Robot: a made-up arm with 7 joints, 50 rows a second.
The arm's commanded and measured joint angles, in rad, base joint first. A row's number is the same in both.
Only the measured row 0 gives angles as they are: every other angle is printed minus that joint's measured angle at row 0.
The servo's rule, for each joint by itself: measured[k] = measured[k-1] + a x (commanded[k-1-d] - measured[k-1]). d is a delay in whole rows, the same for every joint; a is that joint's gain. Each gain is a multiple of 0.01, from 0.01 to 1. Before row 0 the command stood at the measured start. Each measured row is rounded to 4 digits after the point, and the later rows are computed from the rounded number. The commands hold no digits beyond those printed.
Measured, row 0:
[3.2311, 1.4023, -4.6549, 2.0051, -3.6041, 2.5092, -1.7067]
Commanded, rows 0 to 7:
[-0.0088, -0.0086, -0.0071, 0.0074, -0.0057, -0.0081, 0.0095]
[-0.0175, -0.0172, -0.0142, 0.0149, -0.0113, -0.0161, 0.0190]
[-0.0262, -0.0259, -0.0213, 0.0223, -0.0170, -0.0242, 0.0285]
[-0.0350, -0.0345, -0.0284, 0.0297, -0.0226, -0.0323, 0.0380]
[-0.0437, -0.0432, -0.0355, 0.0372, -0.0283, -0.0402, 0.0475]
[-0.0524, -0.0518, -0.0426, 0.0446, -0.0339, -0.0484, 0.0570]
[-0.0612, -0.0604, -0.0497, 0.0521, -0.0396, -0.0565, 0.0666]
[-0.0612, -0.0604, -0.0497, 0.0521, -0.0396, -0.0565, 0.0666]
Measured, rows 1 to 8:
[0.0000, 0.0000, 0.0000, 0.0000, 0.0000, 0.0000, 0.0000]
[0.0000, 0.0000, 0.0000, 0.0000, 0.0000, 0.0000, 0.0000]
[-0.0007, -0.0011, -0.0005, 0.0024, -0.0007, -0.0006, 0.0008]
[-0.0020, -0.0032, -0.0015, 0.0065, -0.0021, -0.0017, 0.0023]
[-0.0039, -0.0062, -0.0029, 0.0117, -0.0040, -0.0033, 0.0044]
[-0.0064, -0.0099, -0.0047, 0.0176, -0.0064, -0.0053, 0.0071]
[-0.0094, -0.0142, -0.0069, 0.0241, -0.0092, -0.0077, 0.0103]
[-0.0128, -0.0191, -0.0094, 0.0309, -0.0124, -0.0105, 0.0140]
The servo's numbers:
d 2
a 0.08 0.13 0.07 0.33 0.13 0.07 0.08

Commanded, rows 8 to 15:
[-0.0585, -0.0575, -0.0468, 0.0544, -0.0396, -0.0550, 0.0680]
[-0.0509, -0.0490, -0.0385, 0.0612, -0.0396, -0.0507, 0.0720]
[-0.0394, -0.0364, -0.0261, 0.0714, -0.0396, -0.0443, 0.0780]
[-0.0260, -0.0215, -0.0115, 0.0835, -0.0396, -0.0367, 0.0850]
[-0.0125, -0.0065, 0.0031, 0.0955, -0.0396, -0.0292, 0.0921]
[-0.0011, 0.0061, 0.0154, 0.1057, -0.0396, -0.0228, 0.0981]
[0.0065, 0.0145, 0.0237, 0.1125, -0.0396, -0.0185, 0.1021]
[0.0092, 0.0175, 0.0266, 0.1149, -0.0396, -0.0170, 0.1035]
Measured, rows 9 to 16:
[-0.0167, -0.0245, -0.0122, 0.0379, -0.0159, -0.0137, 0.0182]
[-0.0203, -0.0292, -0.0148, 0.0426, -0.0190, -0.0167, 0.0221]
[-0.0234, -0.0329, -0.0170, 0.0465, -0.0217, -0.0194, 0.0258]
[-0.0256, -0.0350, -0.0185, 0.0514, -0.0240, -0.0216, 0.0295]
[-0.0267, -0.0352, -0.0190, 0.0580, -0.0260, -0.0232, 0.0334]
[-0.0266, -0.0334, -0.0185, 0.0664, -0.0278, -0.0241, 0.0375]
[-0.0255, -0.0299, -0.0170, 0.0760, -0.0293, -0.0245, 0.0419]
[-0.0235, -0.0252, -0.0147, 0.0858, -0.0306, -0.0244, 0.0464]

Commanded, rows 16 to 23:
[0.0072, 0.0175, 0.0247, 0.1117, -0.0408, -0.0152, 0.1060]
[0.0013, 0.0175, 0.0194, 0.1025, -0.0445, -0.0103, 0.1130]
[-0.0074, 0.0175, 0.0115, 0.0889, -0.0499, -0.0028, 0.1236]
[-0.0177, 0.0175, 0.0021, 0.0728, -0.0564, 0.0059, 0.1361]
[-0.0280, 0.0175, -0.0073, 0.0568, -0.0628, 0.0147, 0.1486]
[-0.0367, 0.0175, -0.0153, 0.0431, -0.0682, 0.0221, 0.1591]
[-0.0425, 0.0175, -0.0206, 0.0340, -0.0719, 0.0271, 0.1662]
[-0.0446, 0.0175, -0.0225, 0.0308, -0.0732, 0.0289, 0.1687]
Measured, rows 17 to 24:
[-0.0211, -0.0200, -0.0120, 0.0946, -0.0318, -0.0240, 0.0509]
[-0.0187, -0.0151, -0.0093, 0.1013, -0.0328, -0.0235, 0.0551]
[-0.0166, -0.0109, -0.0069, 0.1047, -0.0338, -0.0229, 0.0592]
[-0.0152, -0.0072, -0.0051, 0.1040, -0.0352, -0.0220, 0.0635]
[-0.0146, -0.0040, -0.0039, 0.0990, -0.0371, -0.0207, 0.0683]
[-0.0148, -0.0012, -0.0035, 0.0904, -0.0396, -0.0188, 0.0737]
[-0.0159, 0.0012, -0.0038, 0.0793, -0.0426, -0.0165, 0.0797]
[-0.0176, 0.0033, -0.0046, 0.0674, -0.0459, -0.0138, 0.0861]

